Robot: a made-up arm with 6 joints.
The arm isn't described. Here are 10 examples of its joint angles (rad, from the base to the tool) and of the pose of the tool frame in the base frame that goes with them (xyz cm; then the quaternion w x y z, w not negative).
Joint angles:
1: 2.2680 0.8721 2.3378 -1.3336 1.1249 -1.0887
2: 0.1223 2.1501 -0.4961 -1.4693 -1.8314 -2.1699
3: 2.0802 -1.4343 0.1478 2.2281 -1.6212 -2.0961
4: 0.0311 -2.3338 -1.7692 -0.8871 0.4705 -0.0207
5: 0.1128 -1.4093 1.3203 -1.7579 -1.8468 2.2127
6: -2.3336 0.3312 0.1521 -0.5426 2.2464 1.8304
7: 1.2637 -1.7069 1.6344 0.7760 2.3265 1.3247
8: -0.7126 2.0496 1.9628 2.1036 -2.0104 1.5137
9: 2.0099 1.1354 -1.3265 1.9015 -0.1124 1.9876
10: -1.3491 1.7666 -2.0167 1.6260 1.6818 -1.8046
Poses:
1: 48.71 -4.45 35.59 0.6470 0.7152 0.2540 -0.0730
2: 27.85 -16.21 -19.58 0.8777 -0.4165 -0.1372 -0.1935
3: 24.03 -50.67 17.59 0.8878 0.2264 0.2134 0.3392
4: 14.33 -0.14 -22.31 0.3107 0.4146 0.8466 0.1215
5: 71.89 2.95 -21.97 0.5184 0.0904 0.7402 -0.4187
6: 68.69 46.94 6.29 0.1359 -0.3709 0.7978 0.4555
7: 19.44 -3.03 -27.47 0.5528 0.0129 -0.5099 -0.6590
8: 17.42 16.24 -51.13 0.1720 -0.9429 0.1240 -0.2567
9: 41.09 5.30 26.82 0.7963 -0.2186 -0.5626 0.0394
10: 51.22 -11.34 -40.69 0.1864 -0.5389 0.6007 -0.5603
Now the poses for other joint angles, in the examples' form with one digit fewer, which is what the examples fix.
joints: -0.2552 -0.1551 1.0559 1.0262 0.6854 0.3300
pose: 48.9 22.3 -20.6 0.663 -0.633 -0.220 0.334
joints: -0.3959 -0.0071 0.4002 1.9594 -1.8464 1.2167
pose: 67.3 39.8 -8.1 0.564 -0.219 -0.017 -0.796
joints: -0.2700 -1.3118 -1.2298 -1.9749 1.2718 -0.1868
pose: 16.7 22.0 -12.0 0.316 0.640 0.602 -0.359
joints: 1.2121 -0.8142 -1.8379 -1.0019 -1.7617 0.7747
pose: 39.2 -6.0 -49.1 0.094 -0.566 -0.813 -0.105
